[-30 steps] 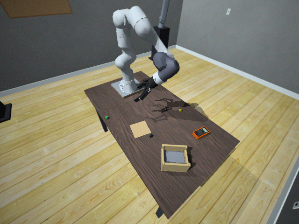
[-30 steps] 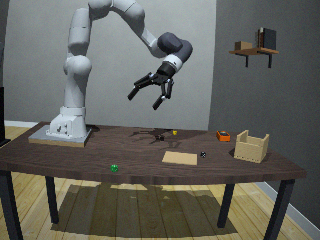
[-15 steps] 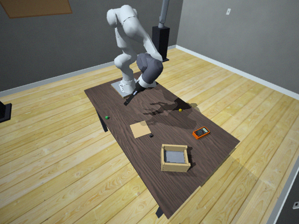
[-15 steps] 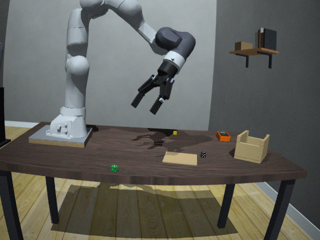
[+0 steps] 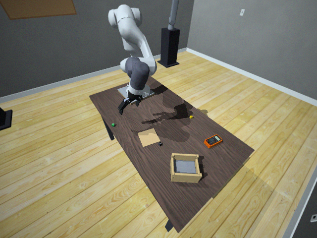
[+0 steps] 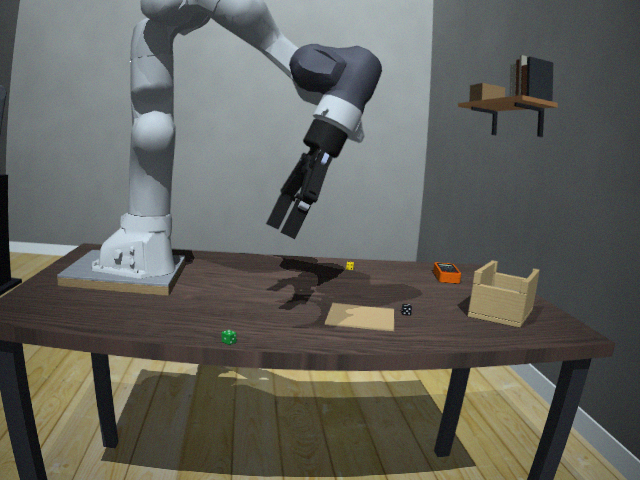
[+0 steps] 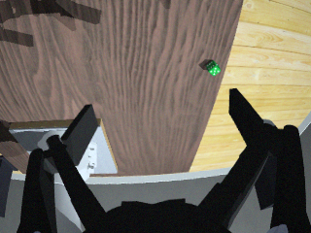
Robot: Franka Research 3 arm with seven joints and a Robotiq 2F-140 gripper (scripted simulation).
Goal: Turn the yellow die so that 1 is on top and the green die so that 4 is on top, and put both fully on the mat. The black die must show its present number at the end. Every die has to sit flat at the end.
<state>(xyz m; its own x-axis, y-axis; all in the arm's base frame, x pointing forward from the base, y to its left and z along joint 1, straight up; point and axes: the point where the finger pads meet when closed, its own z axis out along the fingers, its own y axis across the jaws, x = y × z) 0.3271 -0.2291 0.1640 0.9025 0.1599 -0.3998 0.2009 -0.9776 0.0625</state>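
My hand is 80 mm past the green die, 130 mm to the left of it and 180 mm above it. From my hand the other things lie so: yellow die: 210 mm ahead, 480 mm to the left, 180 mm below; then black die: 290 mm ahead, 90 mm to the left, 180 mm below; then tan mat: 180 mm ahead, 50 mm to the left, 190 mm below.
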